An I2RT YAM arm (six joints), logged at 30 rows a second.
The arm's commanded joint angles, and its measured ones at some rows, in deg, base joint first. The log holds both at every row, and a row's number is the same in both.
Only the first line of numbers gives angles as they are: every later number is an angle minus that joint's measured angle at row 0.
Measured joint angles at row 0: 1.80, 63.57, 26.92, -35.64, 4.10, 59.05
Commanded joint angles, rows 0 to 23: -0.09, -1.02, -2.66, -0.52, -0.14, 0.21; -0.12, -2.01, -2.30, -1.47, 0.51, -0.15; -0.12, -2.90, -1.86, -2.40, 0.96, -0.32; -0.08, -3.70, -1.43, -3.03, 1.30, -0.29; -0.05, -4.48, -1.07, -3.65, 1.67, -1.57; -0.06, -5.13, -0.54, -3.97, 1.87, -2.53; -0.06, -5.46, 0.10, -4.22, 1.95, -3.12; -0.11, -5.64, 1.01, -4.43, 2.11, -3.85; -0.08, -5.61, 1.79, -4.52, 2.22, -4.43; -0.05, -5.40, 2.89, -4.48, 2.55, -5.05; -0.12, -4.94, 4.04, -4.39, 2.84, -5.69; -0.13, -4.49, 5.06, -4.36, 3.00, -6.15; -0.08, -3.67, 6.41, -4.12, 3.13, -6.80; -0.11, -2.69, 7.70, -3.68, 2.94, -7.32; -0.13, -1.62, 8.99, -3.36, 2.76, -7.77; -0.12, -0.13, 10.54, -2.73, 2.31, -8.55; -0.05, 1.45, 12.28, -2.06, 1.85, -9.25; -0.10, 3.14, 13.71, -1.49, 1.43, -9.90; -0.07, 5.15, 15.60, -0.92, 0.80, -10.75; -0.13, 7.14, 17.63, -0.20, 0.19, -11.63; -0.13, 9.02, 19.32, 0.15, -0.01, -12.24; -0.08, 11.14, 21.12, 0.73, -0.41, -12.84; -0.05, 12.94, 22.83, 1.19, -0.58, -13.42; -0.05, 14.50, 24.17, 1.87, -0.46, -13.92
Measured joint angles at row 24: 0.00, 11.41, 20.45, -0.28, 0.00, -10.60
